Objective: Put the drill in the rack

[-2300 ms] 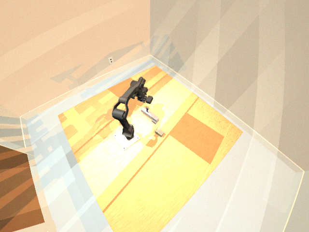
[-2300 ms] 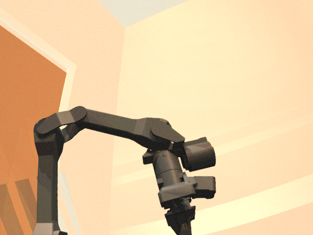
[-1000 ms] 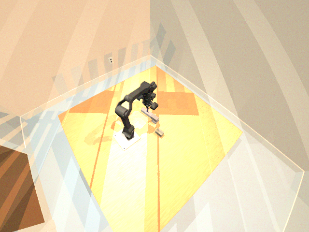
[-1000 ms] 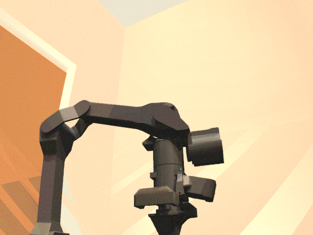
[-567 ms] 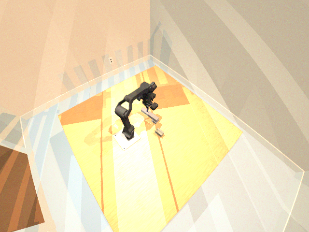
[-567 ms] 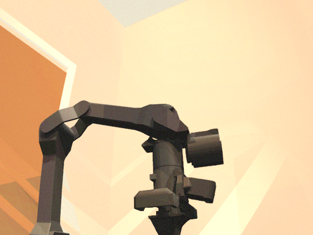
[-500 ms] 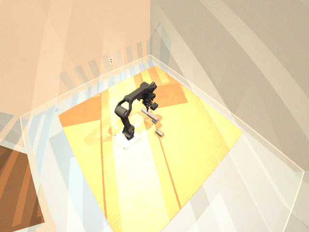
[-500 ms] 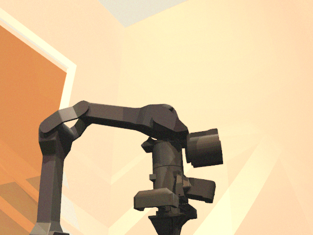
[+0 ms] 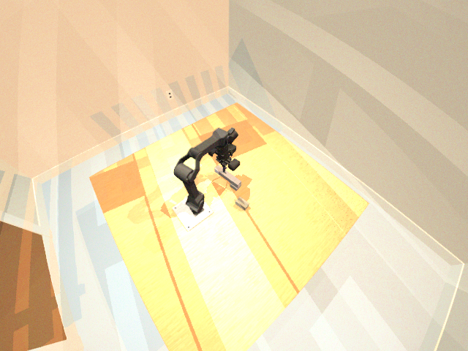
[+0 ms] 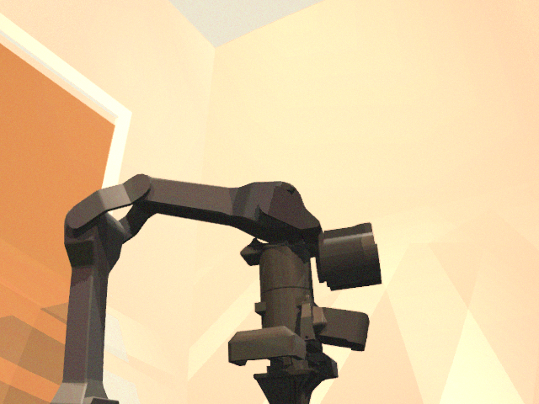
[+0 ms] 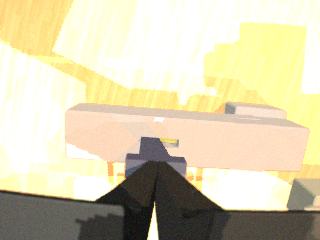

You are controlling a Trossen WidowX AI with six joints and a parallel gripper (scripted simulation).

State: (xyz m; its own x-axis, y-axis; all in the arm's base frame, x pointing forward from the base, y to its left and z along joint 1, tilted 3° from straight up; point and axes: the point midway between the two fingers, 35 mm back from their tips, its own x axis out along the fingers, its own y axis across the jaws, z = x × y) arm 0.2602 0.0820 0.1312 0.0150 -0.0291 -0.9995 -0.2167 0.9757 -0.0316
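Now: gripper tip 30 mm above the key. Also, from my gripper tip: grey block 30 mm behind, 210 mm to the right, 110 mm below; drill 10 mm ahead, 50 mm to the right, 70 mm below.
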